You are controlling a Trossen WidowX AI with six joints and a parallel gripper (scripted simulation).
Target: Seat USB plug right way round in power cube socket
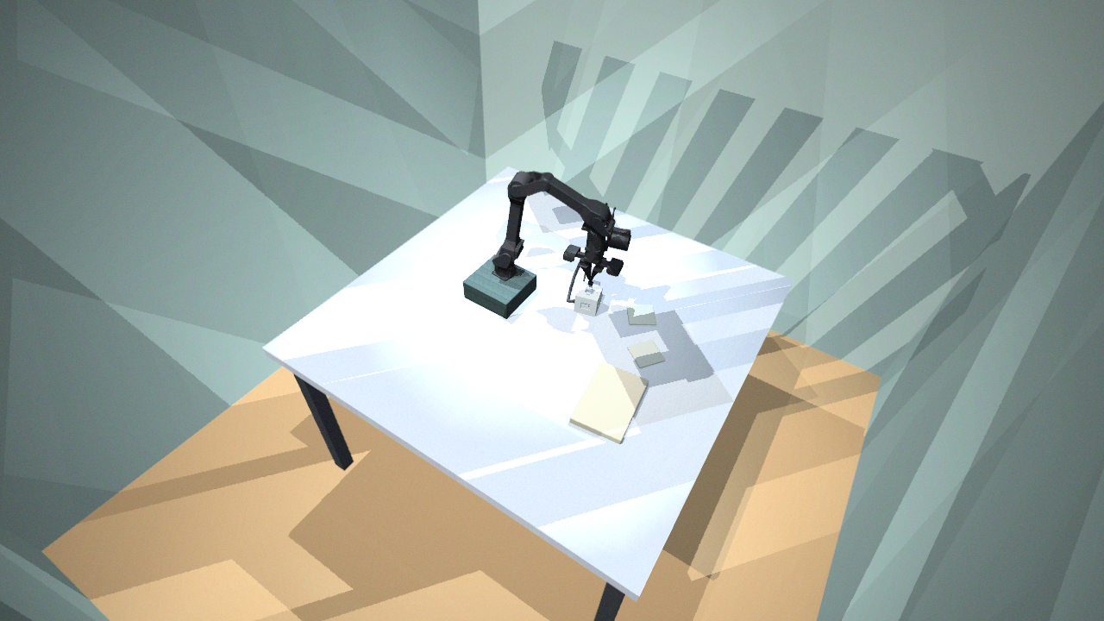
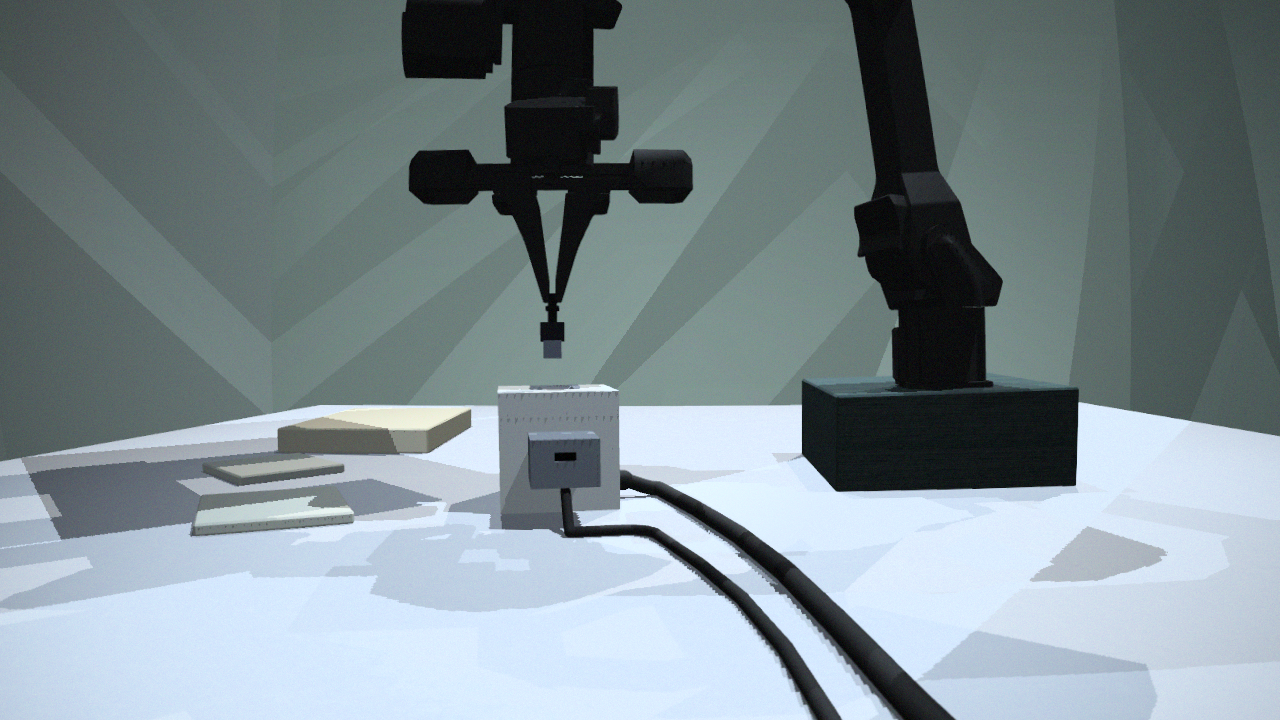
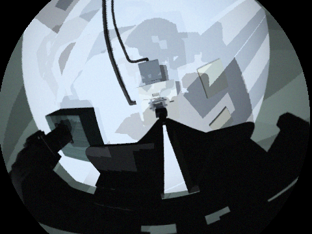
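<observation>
My gripper tip is 20 mm above the black USB plug. From my gripper tip the other things lie so: cream pad (280 mm ahead, 280 mm to the right, 120 mm below); USB socket (10 mm to the left, 60 mm below).
</observation>
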